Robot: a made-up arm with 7 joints. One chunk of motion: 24 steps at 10 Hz.
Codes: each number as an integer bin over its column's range. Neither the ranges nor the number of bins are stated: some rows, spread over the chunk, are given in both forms.
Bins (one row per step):
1: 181 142 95 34 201 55
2: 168 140 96 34 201 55
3: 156 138 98 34 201 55
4: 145 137 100 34 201 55
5: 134 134 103 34 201 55
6: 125 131 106 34 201 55
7: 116 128 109 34 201 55
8: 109 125 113 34 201 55
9: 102 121 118 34 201 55
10: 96 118 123 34 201 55
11: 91 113 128 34 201 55
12: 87 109 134 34 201 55
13: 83 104 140 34 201 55
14: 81 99 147 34 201 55
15: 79 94 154 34 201 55
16: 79 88 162 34 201 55
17: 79 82 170 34 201 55
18: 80 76 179 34 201 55
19: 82 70 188 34 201 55
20: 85 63 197 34 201 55
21: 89 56 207 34 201 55
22: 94 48 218 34 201 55
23: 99 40 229 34 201 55
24: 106 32 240 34 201 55
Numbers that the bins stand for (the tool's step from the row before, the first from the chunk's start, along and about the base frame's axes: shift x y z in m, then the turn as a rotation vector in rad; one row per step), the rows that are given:
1: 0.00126 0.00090 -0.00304 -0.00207 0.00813 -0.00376
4: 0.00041 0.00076 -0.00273 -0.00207 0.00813 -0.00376
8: -0.00044 0.00043 -0.00191 -0.00207 0.00813 -0.00376
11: -0.00086 0.00010 -0.00097 -0.00207 0.00813 -0.00376
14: -0.00109 -0.00028 0.00022 -0.00207 0.00813 -0.00376
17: -0.00114 -0.00075 0.00167 -0.00207 0.00813 -0.00376
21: -0.00091 -0.00146 0.00399 -0.00207 0.00813 -0.00376
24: -0.00051 -0.00212 0.00606 -0.00207 0.00813 -0.00376
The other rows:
2: 0.00095 0.00084 -0.00298 -0.00207 0.00813 -0.00376
3: 0.00067 0.00079 -0.00285 -0.00207 0.00813 -0.00376
5: 0.00015 0.00068 -0.00254 -0.00207 0.00813 -0.00376
6: -0.00006 0.00060 -0.00235 -0.00207 0.00813 -0.00376
7: -0.00027 0.00051 -0.00216 -0.00207 0.00813 -0.00376
9: -0.00060 0.00032 -0.00160 -0.00207 0.00813 -0.00376
10: -0.00074 0.00024 -0.00128 -0.00207 0.00813 -0.00376
12: -0.00095 -0.00001 -0.00059 -0.00207 0.00813 -0.00376
13: -0.00105 -0.00015 -0.00022 -0.00207 0.00813 -0.00376
15: -0.00114 -0.00042 0.00066 -0.00207 0.00813 -0.00376
16: -0.00114 -0.00058 0.00116 -0.00207 0.00813 -0.00376
18: -0.00112 -0.00091 0.00223 -0.00207 0.00813 -0.00376
19: -0.00107 -0.00108 0.00280 -0.00207 0.00813 -0.00376
20: -0.00100 -0.00127 0.00336 -0.00207 0.00813 -0.00376
22: -0.00079 -0.00168 0.00468 -0.00207 0.00813 -0.00376
23: -0.00067 -0.00190 0.00537 -0.00207 0.00813 -0.00376

